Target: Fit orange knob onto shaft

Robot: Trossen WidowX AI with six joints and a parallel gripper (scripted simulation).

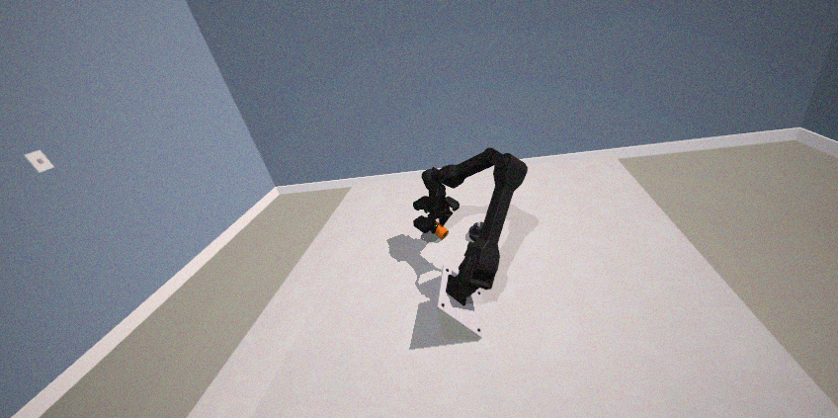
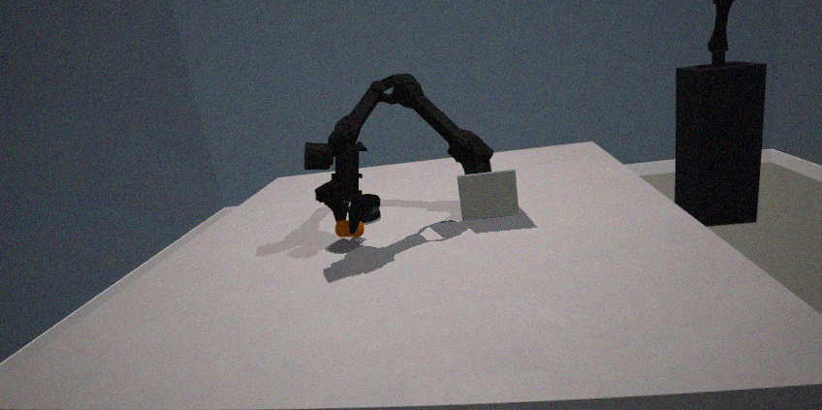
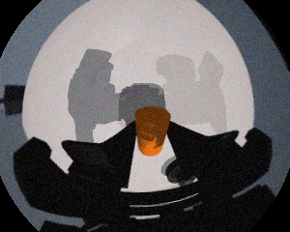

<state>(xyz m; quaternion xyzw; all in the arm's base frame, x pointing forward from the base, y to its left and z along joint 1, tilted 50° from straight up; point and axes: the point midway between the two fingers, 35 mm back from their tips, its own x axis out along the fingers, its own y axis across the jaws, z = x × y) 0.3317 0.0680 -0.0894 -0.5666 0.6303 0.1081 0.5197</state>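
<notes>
My gripper tip is now 160 mm to the left of the round pedestal and 10 mm below it. Also, from my gripper tip: orange knob 10 mm above.
</notes>
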